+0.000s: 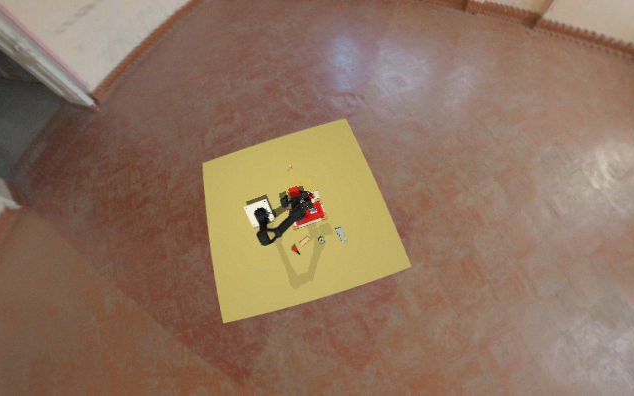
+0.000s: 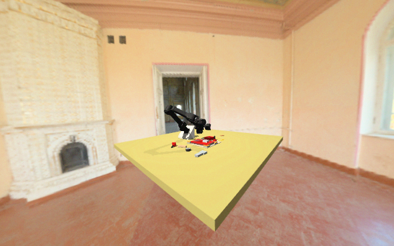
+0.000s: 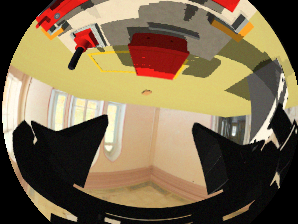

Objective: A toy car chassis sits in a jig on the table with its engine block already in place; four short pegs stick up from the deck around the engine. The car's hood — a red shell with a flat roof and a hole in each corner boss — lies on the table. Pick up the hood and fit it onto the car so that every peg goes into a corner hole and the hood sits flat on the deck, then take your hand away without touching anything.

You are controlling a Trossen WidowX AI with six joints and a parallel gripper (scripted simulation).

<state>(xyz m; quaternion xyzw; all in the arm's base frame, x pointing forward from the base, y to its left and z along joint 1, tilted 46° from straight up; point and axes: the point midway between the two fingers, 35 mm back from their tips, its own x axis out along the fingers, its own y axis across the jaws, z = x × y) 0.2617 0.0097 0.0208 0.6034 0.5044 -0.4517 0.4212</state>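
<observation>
Now: the red hood 9 cm below my gripper tip, 3 cm to the left of it and 1 cm ahead of it.
</observation>
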